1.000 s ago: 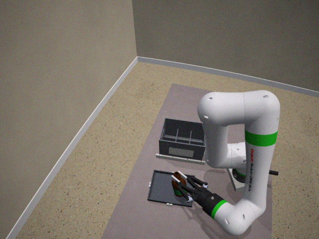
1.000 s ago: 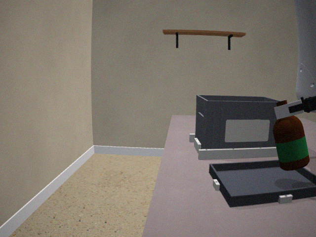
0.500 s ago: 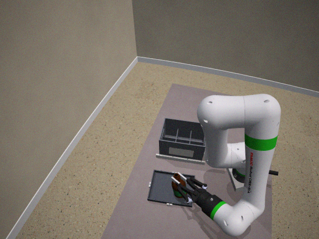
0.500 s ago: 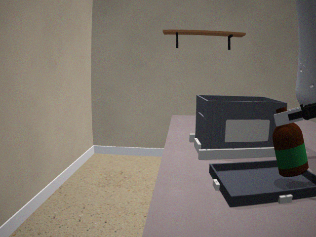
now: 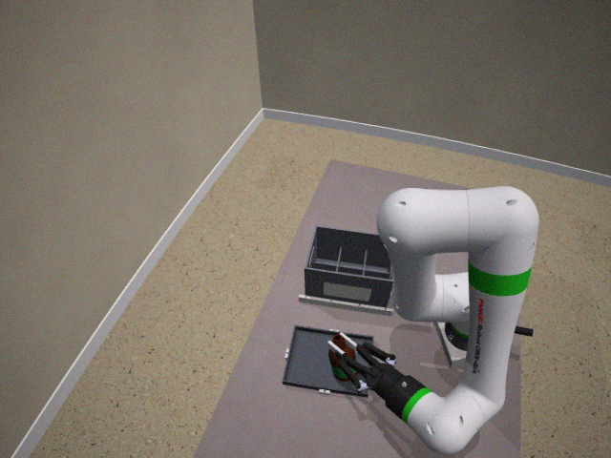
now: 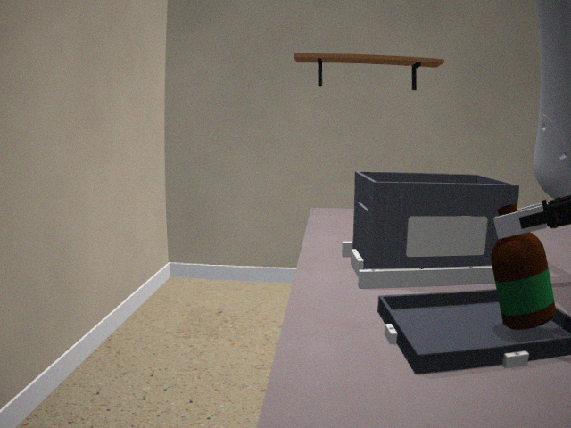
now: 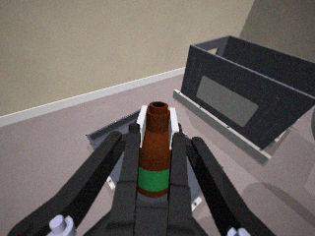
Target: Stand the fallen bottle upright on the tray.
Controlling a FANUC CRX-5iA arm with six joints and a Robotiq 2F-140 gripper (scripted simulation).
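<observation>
My hand is 60 mm above the bottle. From my hand the other things lie so: tray (140 mm below, 40 mm ahead, 10 mm to the right); then crate (310 mm to the right, 80 mm ahead, 70 mm below).
</observation>
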